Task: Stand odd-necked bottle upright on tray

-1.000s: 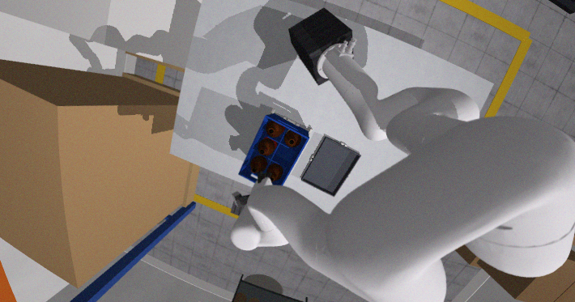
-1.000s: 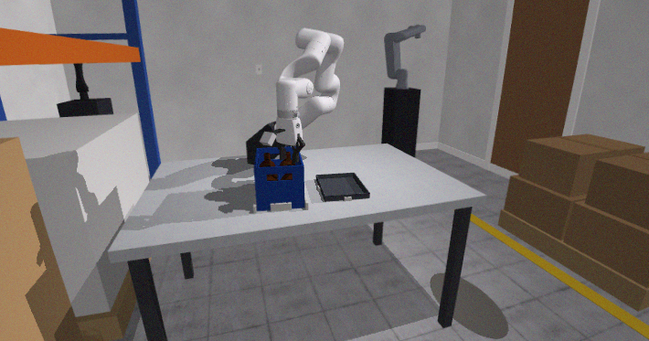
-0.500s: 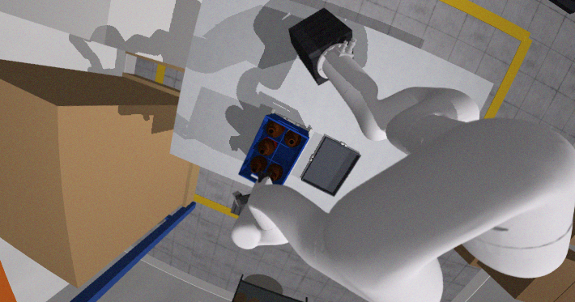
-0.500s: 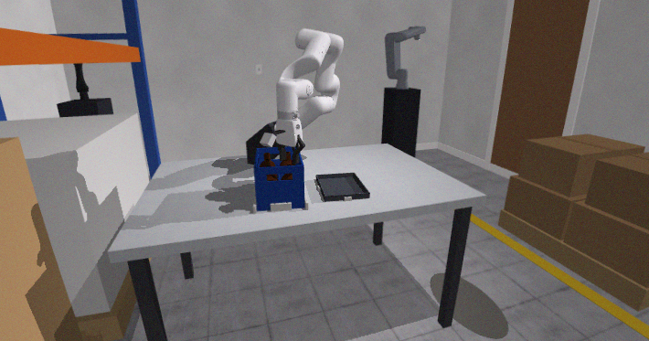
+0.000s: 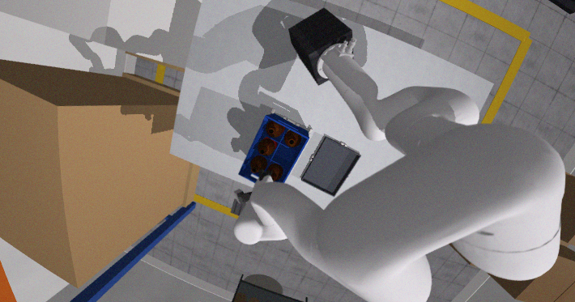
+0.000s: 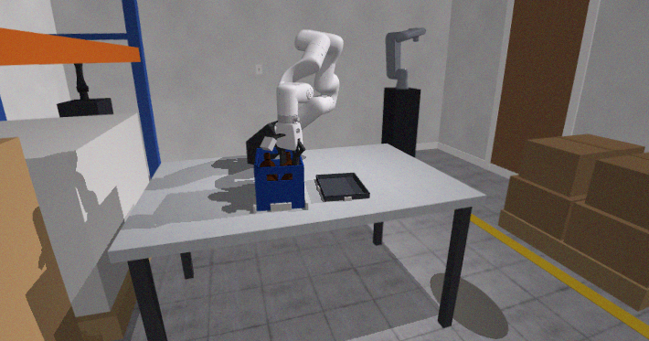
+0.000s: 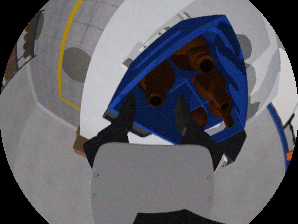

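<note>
Right now the blue crate is 100 mm below my hand, 90 mm behind it and 30 mm to the right of it. Also, from my hand: dark tray 240 mm to the left, 170 mm below, 100 mm behind; glass bottle 190 mm behind, 90 mm below, 70 mm to the right.
</note>
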